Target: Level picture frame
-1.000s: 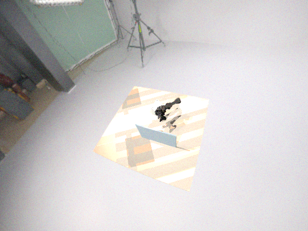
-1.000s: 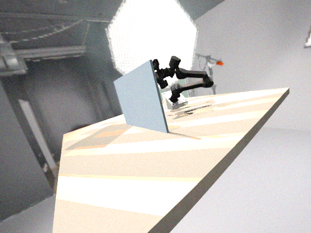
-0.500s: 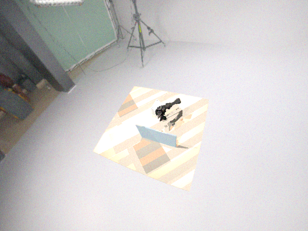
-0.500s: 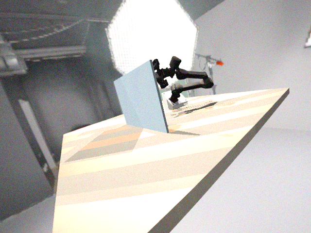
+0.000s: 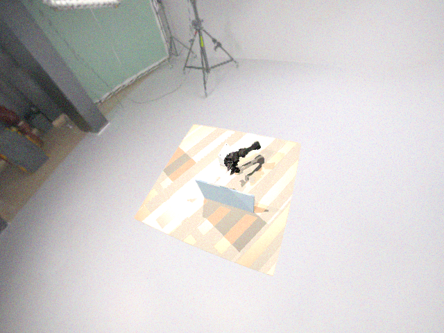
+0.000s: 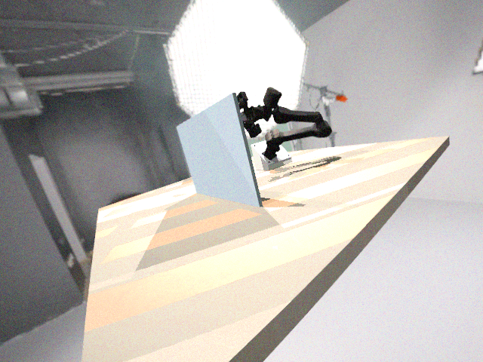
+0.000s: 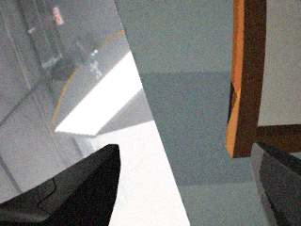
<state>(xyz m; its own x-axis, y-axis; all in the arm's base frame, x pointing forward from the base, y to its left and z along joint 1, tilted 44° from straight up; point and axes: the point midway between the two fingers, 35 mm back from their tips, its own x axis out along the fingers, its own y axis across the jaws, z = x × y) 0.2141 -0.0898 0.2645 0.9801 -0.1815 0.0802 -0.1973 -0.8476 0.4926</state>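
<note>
Right now the picture frame is 130 mm ahead of my gripper tip, 110 mm below it and 10 mm to the left of it. From my gripper tip the other things lie so: wall panel (140 mm ahead, 130 mm below).
</note>
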